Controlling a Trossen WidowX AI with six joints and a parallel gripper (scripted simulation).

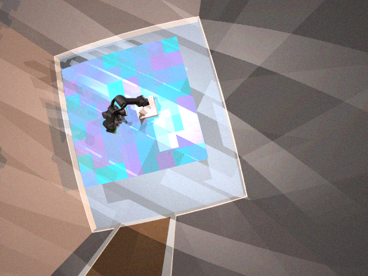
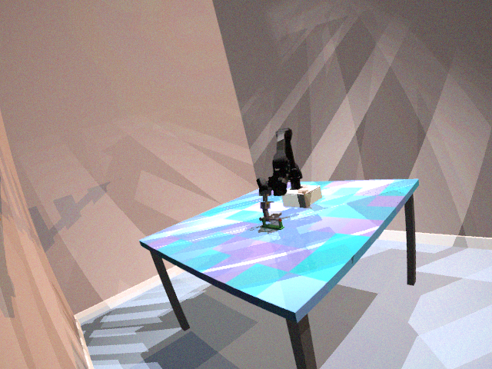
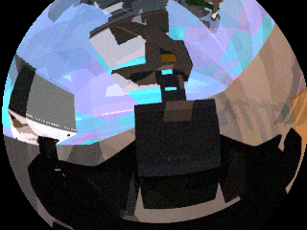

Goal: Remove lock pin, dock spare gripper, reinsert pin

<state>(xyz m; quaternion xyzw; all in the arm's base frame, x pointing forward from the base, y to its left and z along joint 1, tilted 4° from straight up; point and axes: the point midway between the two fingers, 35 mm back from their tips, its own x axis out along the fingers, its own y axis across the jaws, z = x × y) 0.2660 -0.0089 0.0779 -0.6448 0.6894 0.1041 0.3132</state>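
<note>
My gripper tip is now 120 mm short of the green mount, 120 mm to the right of it and 130 mm above it. Round my gripper tip: grey mount: 10 mm ahead, 10 mm to the left, 100 mm below; then spare gripper: 10 mm to the left.
</note>
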